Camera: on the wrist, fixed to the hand. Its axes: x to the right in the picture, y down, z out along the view.
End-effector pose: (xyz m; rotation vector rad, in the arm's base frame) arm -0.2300 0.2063 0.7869 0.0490 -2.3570 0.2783
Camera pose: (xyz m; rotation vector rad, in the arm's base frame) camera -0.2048 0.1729 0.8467 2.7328 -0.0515 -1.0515
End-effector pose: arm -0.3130 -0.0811 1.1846 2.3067 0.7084 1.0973
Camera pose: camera -0.3540 -0.0220 1.1967 -0.5546 2.1601 -0.6230
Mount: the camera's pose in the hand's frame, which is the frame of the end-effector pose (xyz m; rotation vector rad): 0.0218 -0.0466 -0.0517 0.0457 -0.0504 -3.0711
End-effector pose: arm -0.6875 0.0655 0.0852 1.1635 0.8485 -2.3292
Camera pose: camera -0.6977 0.1328 0.0590 0.6361 -0.8726 0.5107
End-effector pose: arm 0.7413 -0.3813 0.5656 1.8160 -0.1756 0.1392
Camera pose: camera 0.7716 -0.3208 0.5383 0.3417 2.3312 -1.8642
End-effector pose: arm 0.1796 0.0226 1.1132 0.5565 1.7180 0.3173
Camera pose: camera 0.1174 -0.0008 1.0832 -2.0584 0.7361 -1.7590
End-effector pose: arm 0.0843 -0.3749 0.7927 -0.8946 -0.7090 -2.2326
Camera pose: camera 0.0177 -0.3860 0.7652 -0.5241 0.7749 0.7022
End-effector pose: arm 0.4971 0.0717 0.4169 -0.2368 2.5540 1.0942
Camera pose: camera 0.4773 0.0018 0.4106 -2.2552 -0.1241 -0.4385
